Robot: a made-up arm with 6 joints. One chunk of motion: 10 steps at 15 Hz.
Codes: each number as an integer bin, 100 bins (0 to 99) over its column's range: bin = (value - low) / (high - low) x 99, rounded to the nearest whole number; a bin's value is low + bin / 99 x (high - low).
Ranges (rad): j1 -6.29..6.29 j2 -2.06..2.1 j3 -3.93..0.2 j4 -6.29..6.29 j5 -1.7..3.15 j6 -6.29..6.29
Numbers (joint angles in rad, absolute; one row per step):
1: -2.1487 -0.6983 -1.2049 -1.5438 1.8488 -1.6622
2: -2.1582 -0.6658 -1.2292 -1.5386 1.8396 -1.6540
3: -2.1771 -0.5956 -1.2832 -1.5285 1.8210 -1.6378
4: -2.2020 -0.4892 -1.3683 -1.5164 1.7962 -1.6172
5: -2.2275 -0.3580 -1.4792 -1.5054 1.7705 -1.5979
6: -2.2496 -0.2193 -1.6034 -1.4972 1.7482 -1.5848
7: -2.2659 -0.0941 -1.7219 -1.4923 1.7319 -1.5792
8: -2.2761 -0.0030 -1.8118 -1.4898 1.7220 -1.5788
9: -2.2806 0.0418 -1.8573 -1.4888 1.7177 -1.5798
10: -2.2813 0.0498 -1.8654 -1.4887 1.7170 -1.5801
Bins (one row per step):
1: 33 32 65 37 72 36
2: 33 33 65 37 72 36
3: 32 35 63 37 72 37
4: 32 37 61 38 71 37
5: 32 41 59 38 71 37
6: 32 44 56 38 70 37
7: 32 47 53 38 70 37
8: 32 49 51 38 70 37
9: 32 50 50 38 70 37
10: 32 50 49 38 70 37

